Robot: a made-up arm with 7 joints. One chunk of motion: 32 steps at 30 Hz.
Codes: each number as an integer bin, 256 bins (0 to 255) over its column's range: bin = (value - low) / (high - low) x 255, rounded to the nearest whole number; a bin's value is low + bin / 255 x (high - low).
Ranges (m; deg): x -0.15..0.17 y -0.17..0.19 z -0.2..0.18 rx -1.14..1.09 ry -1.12..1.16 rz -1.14..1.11
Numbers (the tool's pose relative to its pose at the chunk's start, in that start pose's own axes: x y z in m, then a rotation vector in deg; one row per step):
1: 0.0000 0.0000 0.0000 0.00 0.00 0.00
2: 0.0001 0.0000 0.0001 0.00 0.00 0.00
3: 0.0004 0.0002 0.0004 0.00 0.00 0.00
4: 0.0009 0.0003 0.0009 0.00 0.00 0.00
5: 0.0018 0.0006 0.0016 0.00 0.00 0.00
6: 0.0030 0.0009 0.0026 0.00 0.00 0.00
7: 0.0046 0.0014 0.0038 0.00 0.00 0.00
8: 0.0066 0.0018 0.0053 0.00 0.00 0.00
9: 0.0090 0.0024 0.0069 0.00 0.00 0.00
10: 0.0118 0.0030 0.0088 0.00 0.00 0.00
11: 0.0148 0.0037 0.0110 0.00 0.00 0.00
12: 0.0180 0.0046 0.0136 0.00 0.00 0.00
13: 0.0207 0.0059 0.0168 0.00 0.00 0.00
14: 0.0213 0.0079 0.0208 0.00 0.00 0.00
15: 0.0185 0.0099 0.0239 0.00 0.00 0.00
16: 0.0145 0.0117 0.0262 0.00 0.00 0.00
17: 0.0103 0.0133 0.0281 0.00 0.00 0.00
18: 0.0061 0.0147 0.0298 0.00 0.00 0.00
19: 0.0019 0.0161 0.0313 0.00 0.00 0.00
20: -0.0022 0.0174 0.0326 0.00 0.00 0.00
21: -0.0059 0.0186 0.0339 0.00 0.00 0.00
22: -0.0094 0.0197 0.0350 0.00 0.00 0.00
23: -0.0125 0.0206 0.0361 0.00 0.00 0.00
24: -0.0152 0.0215 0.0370 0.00 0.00 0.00
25: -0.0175 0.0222 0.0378 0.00 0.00 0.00
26: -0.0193 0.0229 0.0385 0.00 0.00 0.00
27: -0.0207 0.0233 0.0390 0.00 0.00 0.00
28: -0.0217 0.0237 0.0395 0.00 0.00 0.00
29: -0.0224 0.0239 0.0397 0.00 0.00 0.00
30: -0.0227 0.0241 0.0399 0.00 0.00 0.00
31: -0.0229 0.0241 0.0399 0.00 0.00 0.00
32: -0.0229 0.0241 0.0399 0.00 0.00 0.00
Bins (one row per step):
1: 120 120 134 130 125 129
2: 120 120 134 130 125 129
3: 120 121 134 130 125 129
4: 120 121 135 130 125 129
5: 121 121 135 130 125 129
6: 122 121 136 130 125 129
7: 123 121 137 130 125 129
8: 125 122 138 130 125 129
9: 127 122 139 130 125 129
10: 129 123 140 130 125 129
11: 131 123 142 130 125 129
12: 134 124 143 130 125 129
13: 136 125 145 130 125 129
14: 137 126 148 130 125 129
15: 134 127 150 130 125 129
16: 131 129 152 130 125 129
17: 128 130 153 130 125 129
18: 124 131 154 130 125 129
19: 121 132 155 130 125 129
20: 118 133 156 130 125 129
21: 115 134 157 130 125 129
22: 112 134 158 130 125 129
23: 110 135 158 130 125 129
24: 107 136 159 130 125 129
25: 106 136 160 130 125 129
26: 104 137 160 130 125 129
27: 103 137 160 130 125 129
28: 102 137 161 130 125 129
29: 102 137 161 130 125 129
30: 101 137 161 130 125 129
31: 101 137 161 130 125 129
32: 101 137 161 130 125 129

